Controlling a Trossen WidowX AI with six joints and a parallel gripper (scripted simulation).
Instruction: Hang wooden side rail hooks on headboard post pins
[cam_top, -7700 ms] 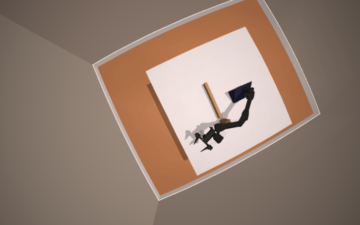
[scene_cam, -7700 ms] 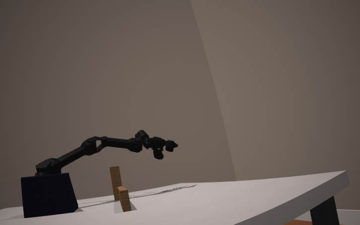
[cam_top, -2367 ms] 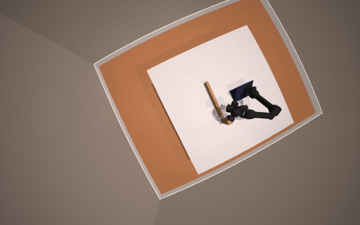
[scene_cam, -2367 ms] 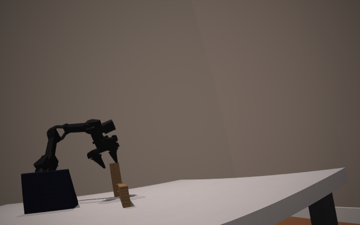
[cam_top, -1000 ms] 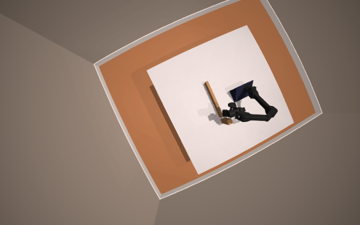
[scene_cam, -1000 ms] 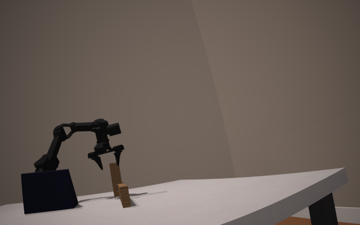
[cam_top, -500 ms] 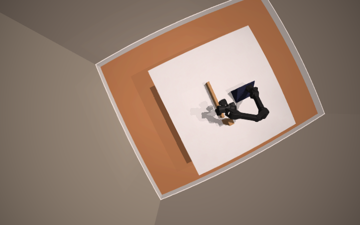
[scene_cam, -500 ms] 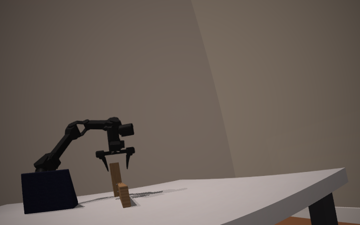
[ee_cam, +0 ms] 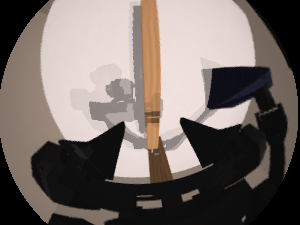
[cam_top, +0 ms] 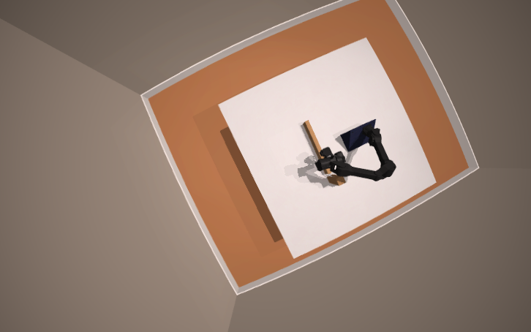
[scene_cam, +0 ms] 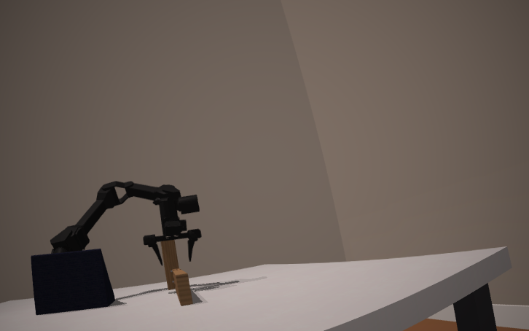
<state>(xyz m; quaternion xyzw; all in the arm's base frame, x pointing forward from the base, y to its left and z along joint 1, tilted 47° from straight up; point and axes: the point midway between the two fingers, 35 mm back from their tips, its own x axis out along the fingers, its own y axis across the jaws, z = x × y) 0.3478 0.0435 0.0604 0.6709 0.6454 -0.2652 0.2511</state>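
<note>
Right now the headboard post is 14 cm to the left of my gripper tip, 1 cm below it and 1 cm behind it.
</note>
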